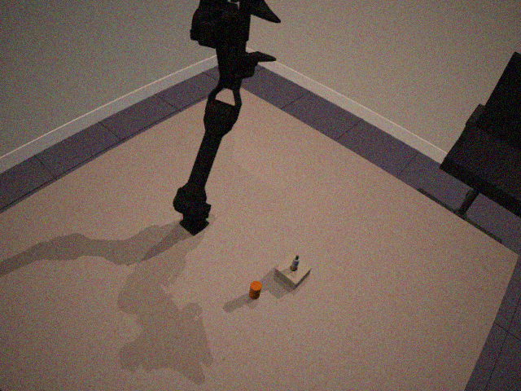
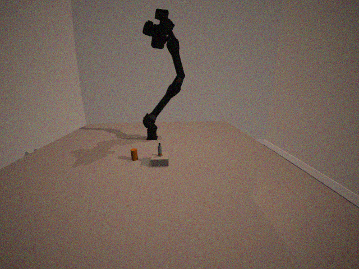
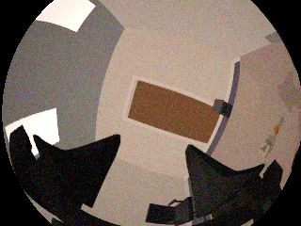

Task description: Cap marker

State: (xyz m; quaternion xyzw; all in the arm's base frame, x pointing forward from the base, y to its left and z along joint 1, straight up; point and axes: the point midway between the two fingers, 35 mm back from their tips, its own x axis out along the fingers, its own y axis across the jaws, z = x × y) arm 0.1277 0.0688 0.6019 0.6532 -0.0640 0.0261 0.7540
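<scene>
The orange cap is 580 mm below my gripper tip, 120 mm to the right of it and 120 mm ahead of it. From my gripper tip the other things lie so: holder block (590 mm below, 150 mm ahead).
</scene>
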